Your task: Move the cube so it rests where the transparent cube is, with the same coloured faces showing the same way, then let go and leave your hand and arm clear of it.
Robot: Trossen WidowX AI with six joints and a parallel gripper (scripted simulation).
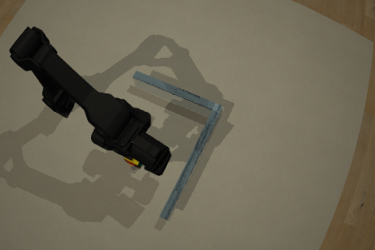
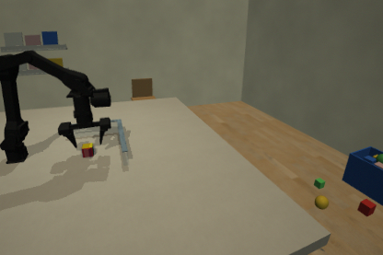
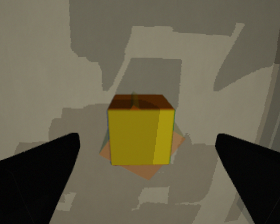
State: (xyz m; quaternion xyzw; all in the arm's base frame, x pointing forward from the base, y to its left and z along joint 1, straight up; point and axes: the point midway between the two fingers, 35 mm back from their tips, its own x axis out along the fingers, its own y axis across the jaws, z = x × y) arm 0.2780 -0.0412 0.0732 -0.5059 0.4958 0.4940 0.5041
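Right now my hand is 5 cm above the transparent cube.
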